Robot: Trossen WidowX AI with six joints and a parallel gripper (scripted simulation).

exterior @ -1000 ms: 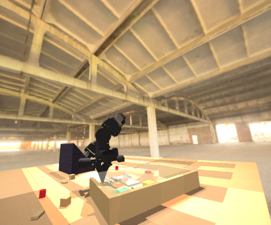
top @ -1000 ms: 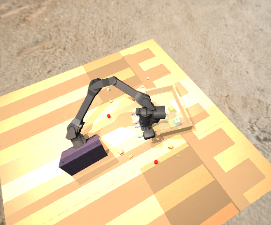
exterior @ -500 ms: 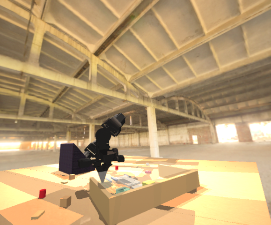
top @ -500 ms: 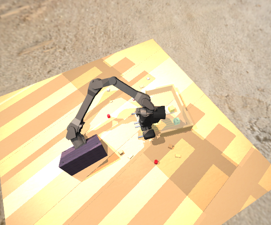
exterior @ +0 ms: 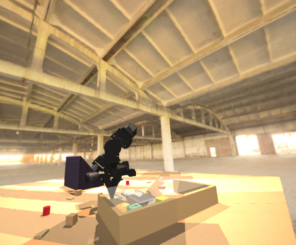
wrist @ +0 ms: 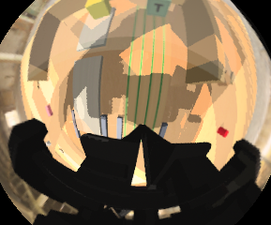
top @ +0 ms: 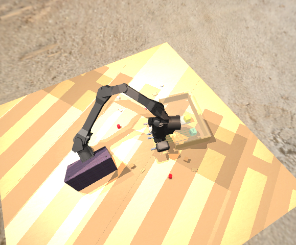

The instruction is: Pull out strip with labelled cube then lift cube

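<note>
The grey strip is 80 mm to the left of my gripper tip and 70 mm ahead of it.
</note>
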